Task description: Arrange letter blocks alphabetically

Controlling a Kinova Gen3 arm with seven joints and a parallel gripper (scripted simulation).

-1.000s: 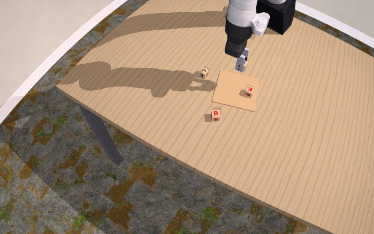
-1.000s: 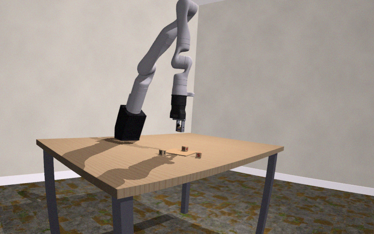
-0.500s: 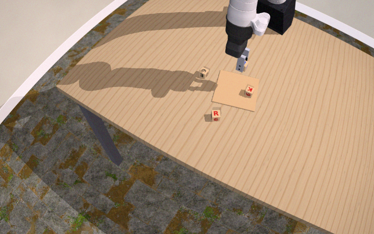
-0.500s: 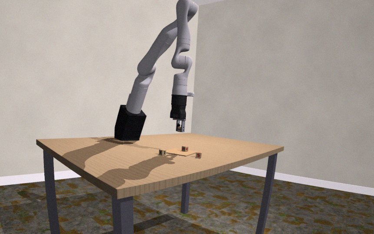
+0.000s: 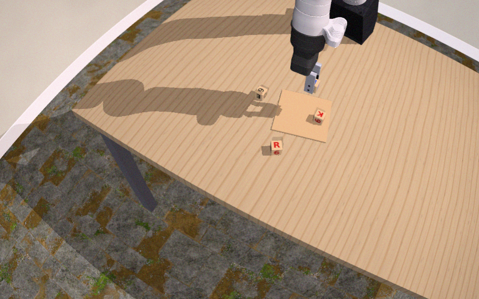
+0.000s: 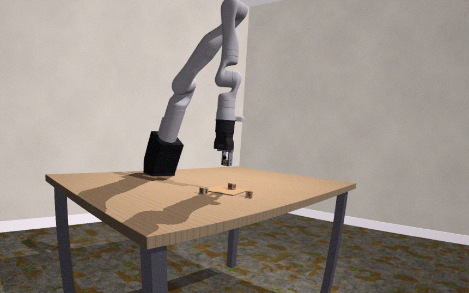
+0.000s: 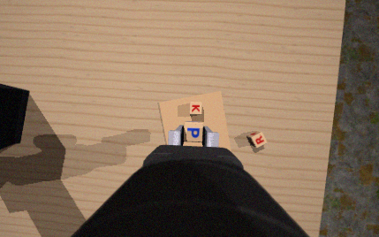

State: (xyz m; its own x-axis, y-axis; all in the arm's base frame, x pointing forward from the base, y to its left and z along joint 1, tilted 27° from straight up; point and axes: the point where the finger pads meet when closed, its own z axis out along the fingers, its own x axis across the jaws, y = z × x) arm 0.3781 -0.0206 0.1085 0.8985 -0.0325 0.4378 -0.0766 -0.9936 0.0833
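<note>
Right now the tan mat is 120 mm below my hand. The rest, counted from my hand: block (10 mm behind, 130 mm to the right, 110 mm below).
</note>
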